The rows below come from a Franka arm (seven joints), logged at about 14 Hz.
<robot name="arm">
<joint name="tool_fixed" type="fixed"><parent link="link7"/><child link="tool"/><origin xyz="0 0 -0.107" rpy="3.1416 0 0"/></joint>
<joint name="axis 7" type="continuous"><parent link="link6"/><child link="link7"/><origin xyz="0.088 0 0" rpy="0 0 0"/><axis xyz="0 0 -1"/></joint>
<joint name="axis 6" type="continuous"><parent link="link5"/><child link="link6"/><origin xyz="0 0 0" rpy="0 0 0"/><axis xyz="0 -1 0"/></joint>
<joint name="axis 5" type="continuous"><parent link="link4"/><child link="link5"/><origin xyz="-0.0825 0 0.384" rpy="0 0 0"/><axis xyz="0 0 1"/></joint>
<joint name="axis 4" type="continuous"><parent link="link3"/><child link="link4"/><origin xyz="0.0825 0 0" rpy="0 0 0"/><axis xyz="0 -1 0"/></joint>
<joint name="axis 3" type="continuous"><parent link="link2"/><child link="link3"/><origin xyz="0 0 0.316" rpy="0 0 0"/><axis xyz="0 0 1"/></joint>
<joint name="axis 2" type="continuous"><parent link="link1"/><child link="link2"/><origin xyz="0 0 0" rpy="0 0 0"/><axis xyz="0 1 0"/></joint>
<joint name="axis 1" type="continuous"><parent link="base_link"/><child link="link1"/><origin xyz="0 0 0.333" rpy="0 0 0"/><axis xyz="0 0 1"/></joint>
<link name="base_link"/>
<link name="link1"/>
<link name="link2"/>
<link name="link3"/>
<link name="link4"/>
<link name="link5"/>
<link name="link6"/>
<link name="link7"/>
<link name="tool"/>
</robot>
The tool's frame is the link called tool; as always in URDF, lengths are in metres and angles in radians. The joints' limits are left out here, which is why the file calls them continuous.
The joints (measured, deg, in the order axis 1, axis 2, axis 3, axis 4, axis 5, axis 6, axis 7), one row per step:
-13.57 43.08 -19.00 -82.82 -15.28 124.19 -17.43
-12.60 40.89 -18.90 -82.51 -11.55 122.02 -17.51
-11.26 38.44 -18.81 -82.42 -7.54 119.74 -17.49
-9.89 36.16 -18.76 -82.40 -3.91 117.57 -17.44
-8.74 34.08 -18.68 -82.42 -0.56 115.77 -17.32
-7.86 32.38 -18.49 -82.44 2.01 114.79 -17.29
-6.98 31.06 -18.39 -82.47 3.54 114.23 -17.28
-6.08 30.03 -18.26 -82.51 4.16 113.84 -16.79
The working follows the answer.
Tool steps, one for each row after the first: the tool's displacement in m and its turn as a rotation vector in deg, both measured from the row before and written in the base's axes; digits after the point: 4 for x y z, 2 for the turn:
0.0064 0.0135 0.0248 2.68 -2.34 -1.67
0.0066 0.0188 0.0259 3.19 -2.42 -1.37
0.0052 0.0194 0.0235 3.14 -2.05 -0.93
0.0037 0.0176 0.0212 3.03 -1.97 -0.75
0.0033 0.0148 0.0179 2.33 -1.92 -0.19
0.0029 0.0129 0.0143 1.38 -1.43 0.30
0.0028 0.0125 0.0110 0.64 -0.95 0.25

Tool pose at each row, in the base's axes (x y z in m, rotation vector in deg; rounded; the steps above come from the unrounded poses):
0.6284 -0.3592 0.2649 156.24 -2.08 -14.91
0.6348 -0.3457 0.2897 159.27 -4.73 -12.38
0.6415 -0.3269 0.3155 162.75 -7.00 -9.63
0.6467 -0.3075 0.3390 166.09 -8.61 -7.22
0.6503 -0.2900 0.3602 169.27 -10.00 -4.80
0.6536 -0.2751 0.3781 171.73 -10.57 -2.21
0.6566 -0.2622 0.3924 173.22 -10.33 -0.17
0.6594 -0.2497 0.4035 173.93 -10.06 1.23

